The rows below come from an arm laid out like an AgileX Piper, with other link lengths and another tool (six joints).
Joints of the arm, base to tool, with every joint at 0 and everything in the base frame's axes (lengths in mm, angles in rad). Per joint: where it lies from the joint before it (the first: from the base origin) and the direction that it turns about. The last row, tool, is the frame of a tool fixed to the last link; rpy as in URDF.
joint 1: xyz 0.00 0.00 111.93 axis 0 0 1
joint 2: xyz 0.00 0.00 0.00 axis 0 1 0
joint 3: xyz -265.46 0.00 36.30 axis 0 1 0
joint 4: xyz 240.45 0.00 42.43 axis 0.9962 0 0.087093
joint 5: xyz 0.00 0.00 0.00 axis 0 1 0
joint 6: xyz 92.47 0.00 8.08 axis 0.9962 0 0.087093
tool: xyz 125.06 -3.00 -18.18 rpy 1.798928 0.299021 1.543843
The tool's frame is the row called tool.
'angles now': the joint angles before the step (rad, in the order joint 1, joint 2, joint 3, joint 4, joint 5, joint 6). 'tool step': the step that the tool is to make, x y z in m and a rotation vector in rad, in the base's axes. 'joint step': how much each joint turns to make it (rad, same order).
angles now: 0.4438, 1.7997, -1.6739, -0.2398, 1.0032, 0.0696
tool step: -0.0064, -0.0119, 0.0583, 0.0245, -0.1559, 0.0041
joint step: -0.0001, -0.1406, 0.0163, -0.0459, -0.0275, 0.0023
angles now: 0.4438, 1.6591, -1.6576, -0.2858, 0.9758, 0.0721
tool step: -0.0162, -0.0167, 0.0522, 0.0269, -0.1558, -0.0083
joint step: 0.0002, -0.1556, 0.0526, -0.0559, -0.0461, 0.0217
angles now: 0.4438, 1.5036, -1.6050, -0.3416, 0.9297, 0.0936
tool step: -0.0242, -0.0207, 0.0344, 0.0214, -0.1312, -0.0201
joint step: 0.0002, -0.1632, 0.1041, -0.0692, -0.0595, 0.0462
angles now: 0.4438, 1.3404, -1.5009, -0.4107, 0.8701, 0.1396
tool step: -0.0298, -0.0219, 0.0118, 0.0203, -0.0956, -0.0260
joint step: 0.0003, -0.1720, 0.1583, -0.0765, -0.0648, 0.0715
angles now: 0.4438, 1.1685, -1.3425, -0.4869, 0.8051, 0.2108
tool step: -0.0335, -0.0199, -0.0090, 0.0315, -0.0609, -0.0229
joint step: 0.0000, -0.1827, 0.1966, -0.0655, -0.0603, 0.0867
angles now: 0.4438, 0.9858, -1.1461, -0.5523, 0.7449, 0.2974
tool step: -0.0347, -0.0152, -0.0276, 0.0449, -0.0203, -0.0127
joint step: 0.0002, -0.1863, 0.2110, -0.0290, -0.0419, 0.0760
